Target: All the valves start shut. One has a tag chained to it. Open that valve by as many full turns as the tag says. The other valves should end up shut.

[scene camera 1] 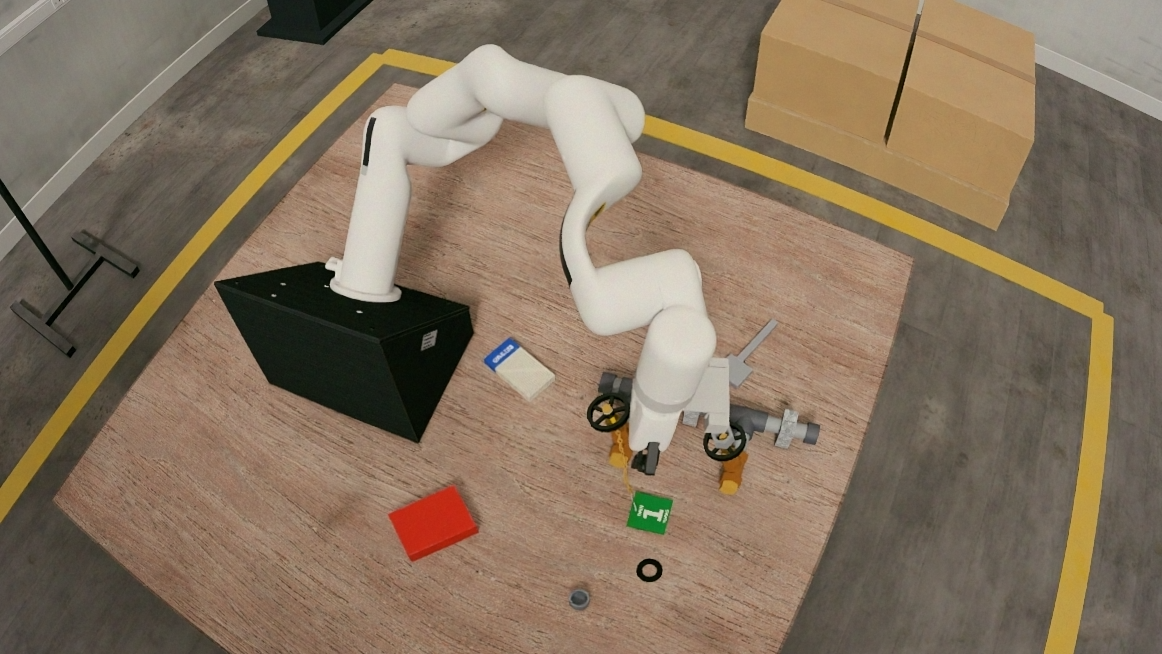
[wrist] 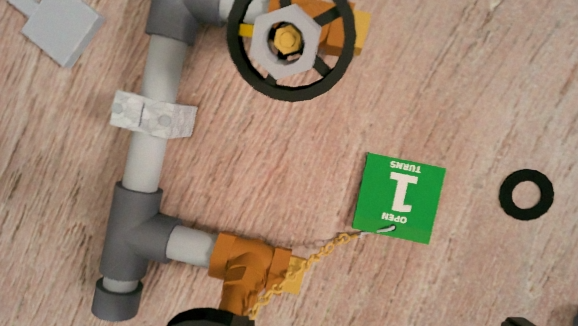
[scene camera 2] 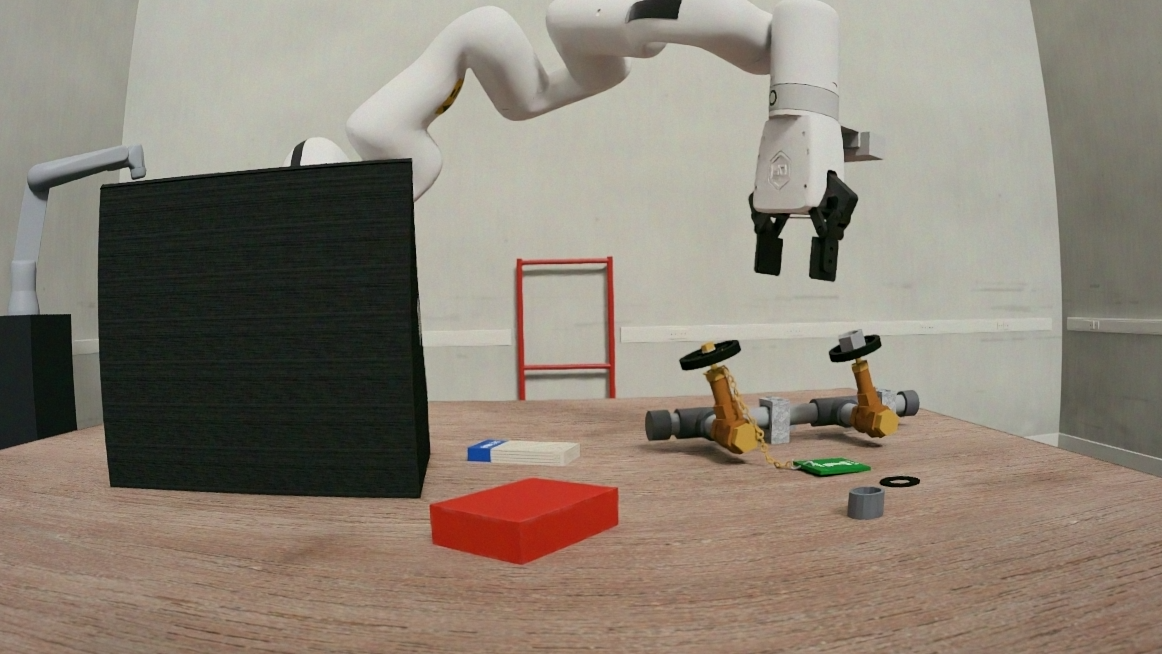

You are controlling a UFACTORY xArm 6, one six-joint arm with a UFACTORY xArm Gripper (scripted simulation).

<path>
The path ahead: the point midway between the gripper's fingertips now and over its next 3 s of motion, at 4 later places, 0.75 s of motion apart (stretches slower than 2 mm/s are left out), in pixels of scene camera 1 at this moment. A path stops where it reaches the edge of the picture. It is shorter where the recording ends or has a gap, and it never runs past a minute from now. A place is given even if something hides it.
My gripper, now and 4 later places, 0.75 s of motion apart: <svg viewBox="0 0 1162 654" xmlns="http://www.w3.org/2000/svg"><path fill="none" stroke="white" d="M644 436L659 462L659 456L656 440L641 419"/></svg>
</path>
